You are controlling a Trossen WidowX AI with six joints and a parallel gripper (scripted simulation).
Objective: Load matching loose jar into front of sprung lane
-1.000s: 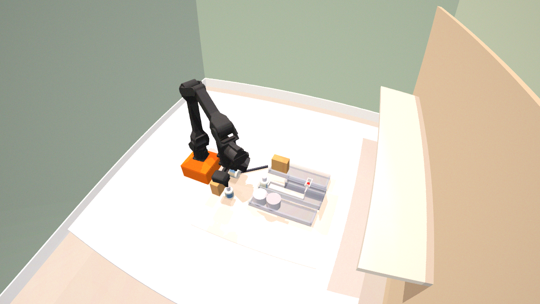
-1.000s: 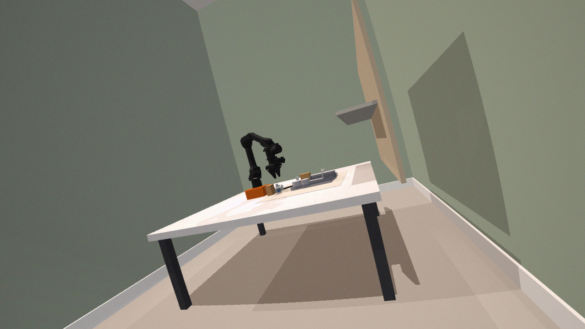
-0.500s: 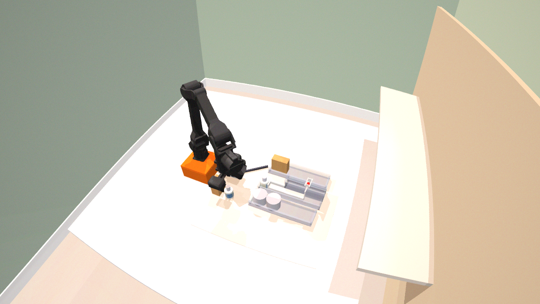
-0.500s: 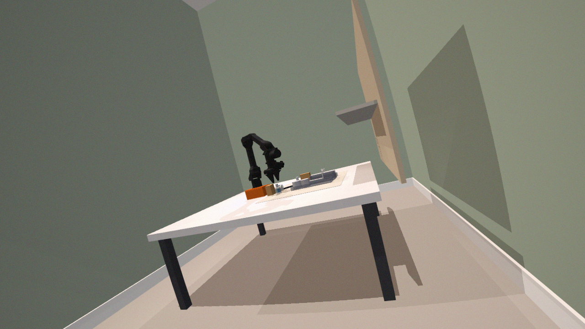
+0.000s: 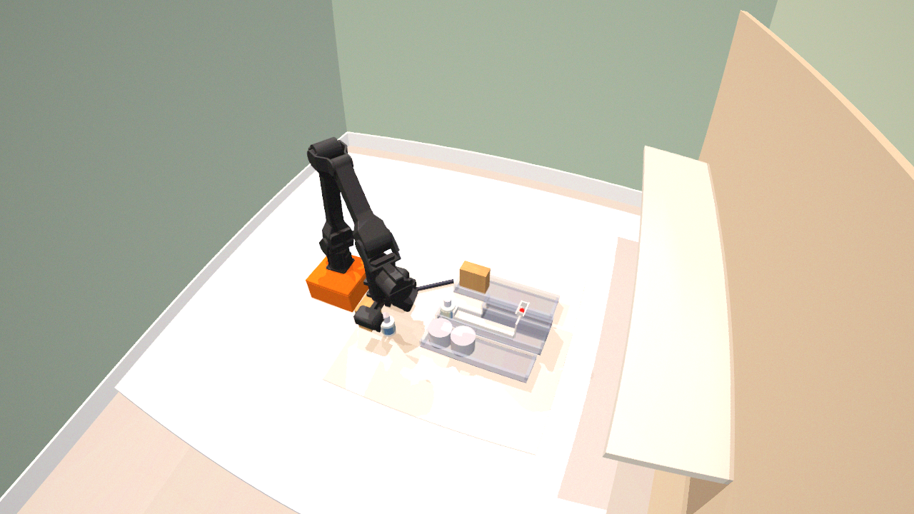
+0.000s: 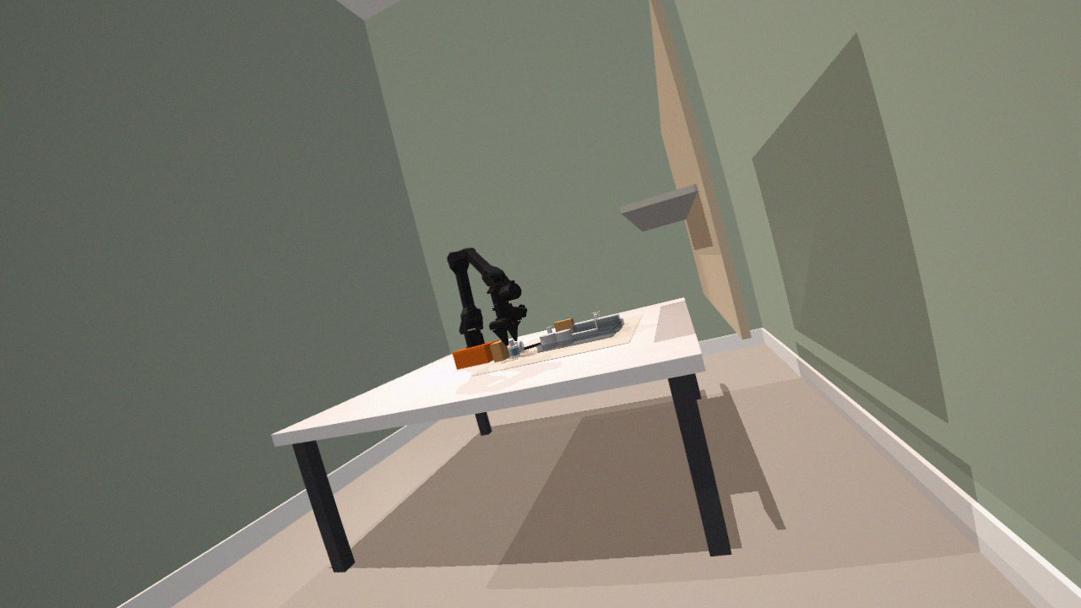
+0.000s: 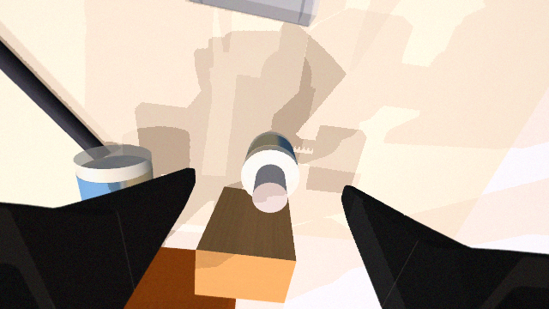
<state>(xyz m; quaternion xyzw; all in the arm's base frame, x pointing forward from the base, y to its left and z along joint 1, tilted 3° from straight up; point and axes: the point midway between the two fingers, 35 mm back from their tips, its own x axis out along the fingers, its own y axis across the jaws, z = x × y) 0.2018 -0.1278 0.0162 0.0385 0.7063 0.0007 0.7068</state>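
My gripper tip is now 60 mm past the wooden block, 20 mm above it and 10 mm to the right of it. From my gripper tip the other things lie so: red mark (320 mm ahead, 110 mm to the left, 20 mm above); then sprung lane (280 mm ahead, 110 mm to the left, 40 mm below); then dark rod (180 mm to the left, 50 mm below, 50 mm ahead).
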